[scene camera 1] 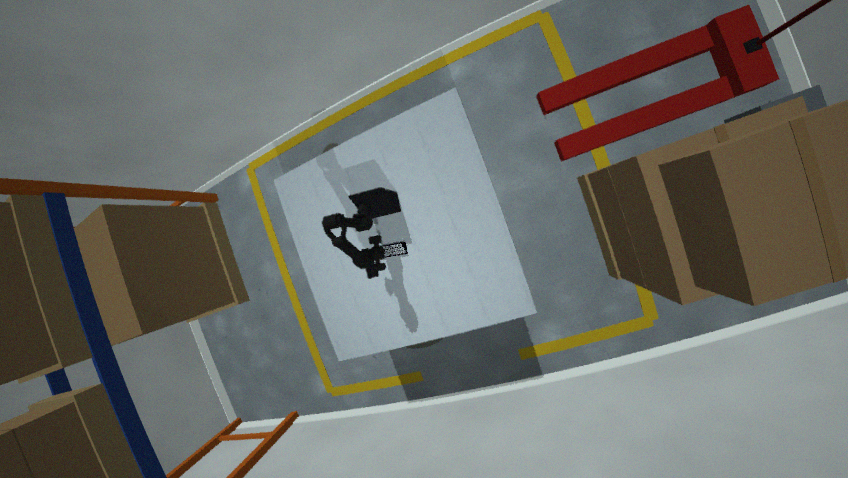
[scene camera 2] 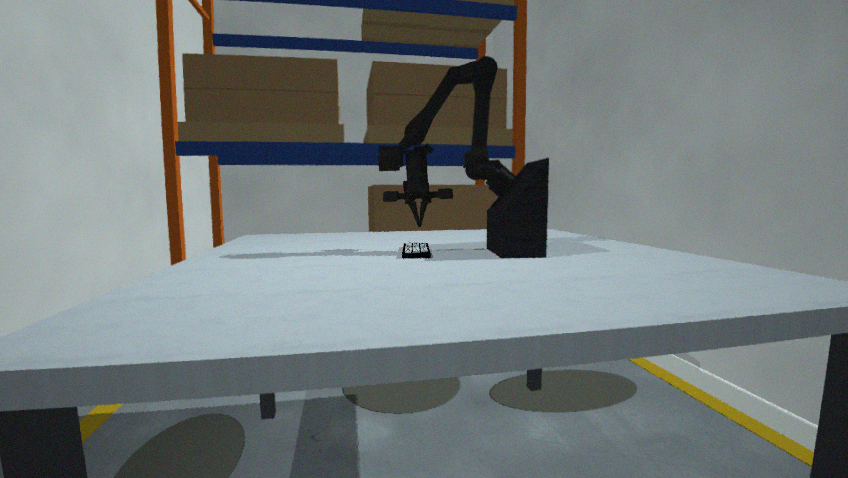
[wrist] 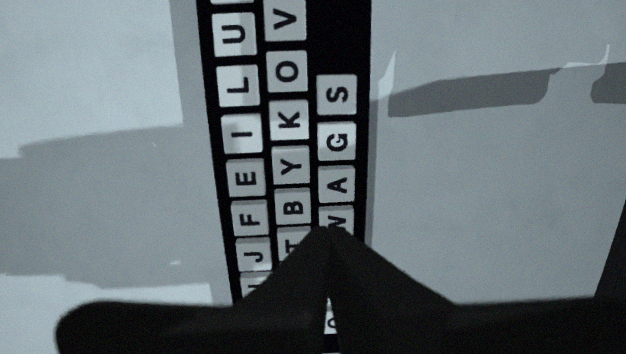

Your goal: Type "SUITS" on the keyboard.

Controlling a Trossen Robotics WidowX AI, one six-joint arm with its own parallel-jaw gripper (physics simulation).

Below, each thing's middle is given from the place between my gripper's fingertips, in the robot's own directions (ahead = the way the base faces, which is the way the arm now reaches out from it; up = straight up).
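My hand: 10 mm short of the black keyboard [wrist: 287,96], 10 mm to the right of it, 60 mm above it.
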